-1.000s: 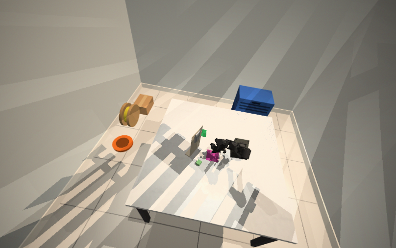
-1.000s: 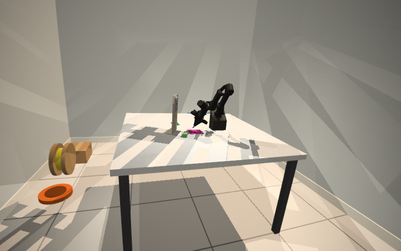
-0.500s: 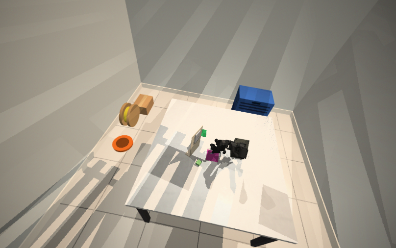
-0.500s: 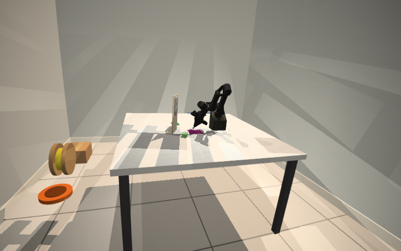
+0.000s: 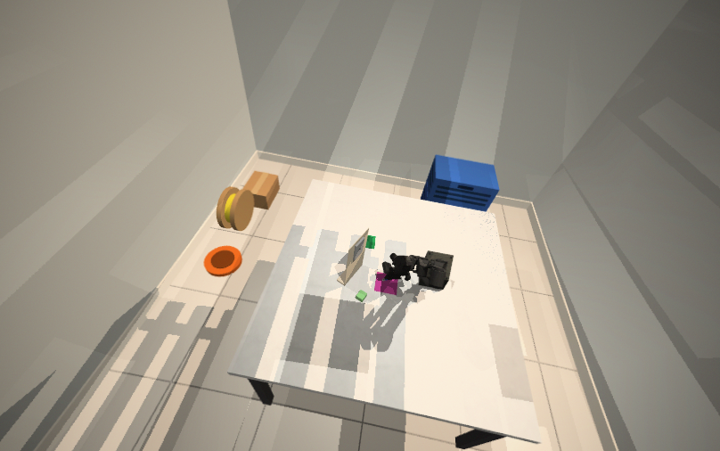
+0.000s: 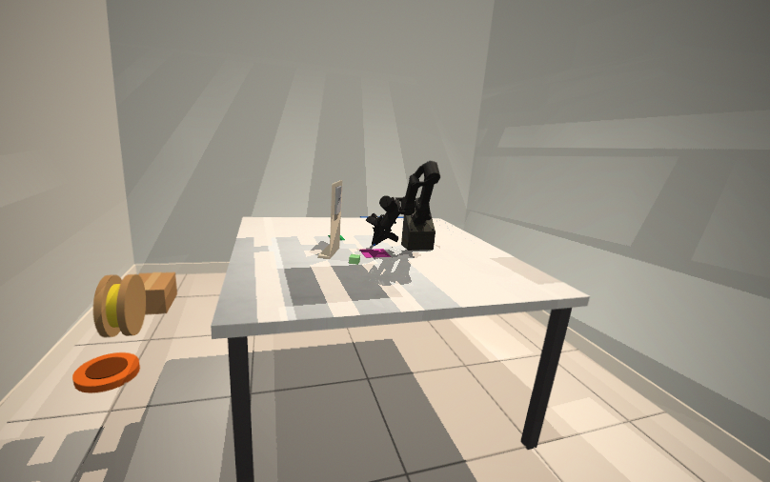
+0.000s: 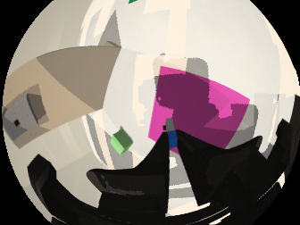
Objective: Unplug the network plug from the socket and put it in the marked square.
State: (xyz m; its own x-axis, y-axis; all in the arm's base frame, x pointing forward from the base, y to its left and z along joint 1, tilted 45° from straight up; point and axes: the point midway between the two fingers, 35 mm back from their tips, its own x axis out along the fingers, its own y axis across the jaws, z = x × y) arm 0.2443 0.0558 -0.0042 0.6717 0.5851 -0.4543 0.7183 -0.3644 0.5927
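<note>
Right now my gripper tip is 4 cm above the magenta marked square and 1 cm past it. The rest, counted from my gripper tip: upright panel 18 cm ahead, 11 cm above, 4 cm to the right; green cube 13 cm ahead, 10 cm to the left, 3 cm below; blue network plug 1 cm ahead.
</note>
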